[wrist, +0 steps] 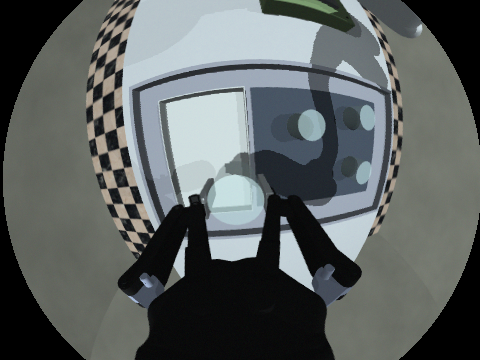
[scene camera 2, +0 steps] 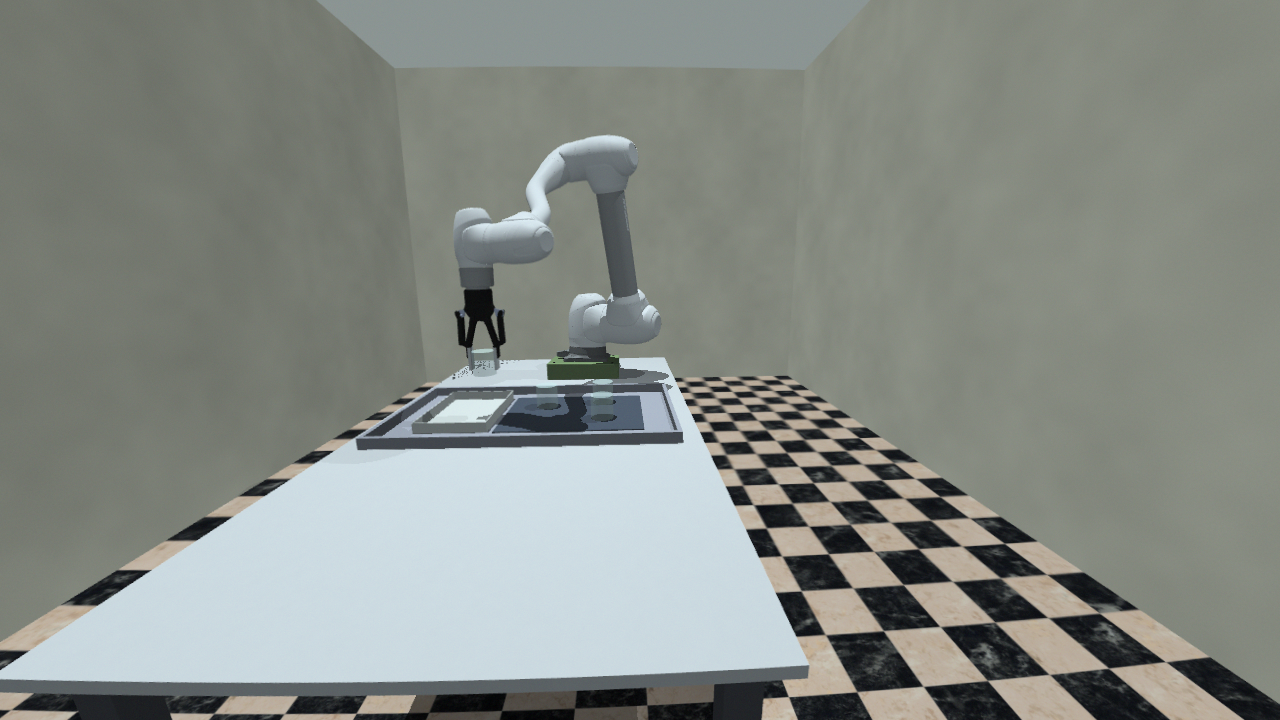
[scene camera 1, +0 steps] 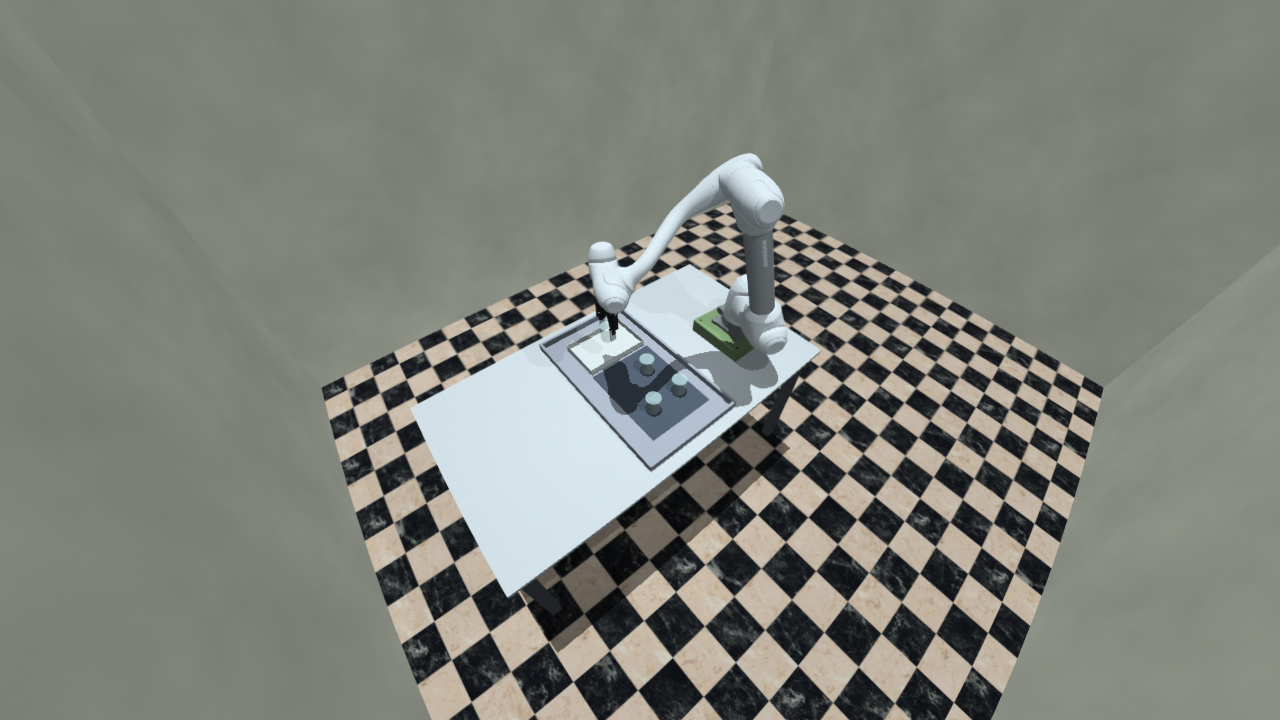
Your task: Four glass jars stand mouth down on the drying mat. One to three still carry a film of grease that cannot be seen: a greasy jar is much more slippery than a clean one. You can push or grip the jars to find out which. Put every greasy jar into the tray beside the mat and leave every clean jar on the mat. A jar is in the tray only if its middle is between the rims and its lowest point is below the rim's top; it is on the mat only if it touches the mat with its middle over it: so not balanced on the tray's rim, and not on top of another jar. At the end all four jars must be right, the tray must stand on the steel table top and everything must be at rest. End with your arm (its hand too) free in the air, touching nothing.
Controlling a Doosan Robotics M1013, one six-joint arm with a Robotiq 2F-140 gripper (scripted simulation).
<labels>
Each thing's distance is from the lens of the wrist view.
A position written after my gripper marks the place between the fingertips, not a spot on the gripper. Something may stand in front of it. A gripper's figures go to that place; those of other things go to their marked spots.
my gripper (wrist: pixel 236 184): 0.21 m
pale tray (wrist: pixel 202 131): 0.35 m
mat (wrist: pixel 311 170): 0.40 m
The marked spots on the mat and the pale tray are 0.30 m apart.
</labels>
